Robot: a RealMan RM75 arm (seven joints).
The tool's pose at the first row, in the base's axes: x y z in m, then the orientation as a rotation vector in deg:
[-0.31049 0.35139 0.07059 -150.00 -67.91 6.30]
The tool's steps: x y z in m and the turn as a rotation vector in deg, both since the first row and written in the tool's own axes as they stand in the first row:
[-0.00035 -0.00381 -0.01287 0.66 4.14 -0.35]
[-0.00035 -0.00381 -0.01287 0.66 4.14 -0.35]
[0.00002 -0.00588 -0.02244 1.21 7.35 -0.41]
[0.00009 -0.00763 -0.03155 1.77 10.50 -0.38]
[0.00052 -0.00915 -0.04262 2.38 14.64 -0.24]
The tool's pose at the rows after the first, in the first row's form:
[-0.31122 0.35086 0.08399 -148.12 -66.74 1.19]
[-0.31122 0.35086 0.08399 -148.12 -66.74 1.19]
[-0.31079 0.35045 0.09377 -146.67 -65.51 -2.64]
[-0.31041 0.34971 0.10301 -145.21 -64.16 -6.30]
[-0.30927 0.34869 0.11408 -143.34 -62.28 -11.07]

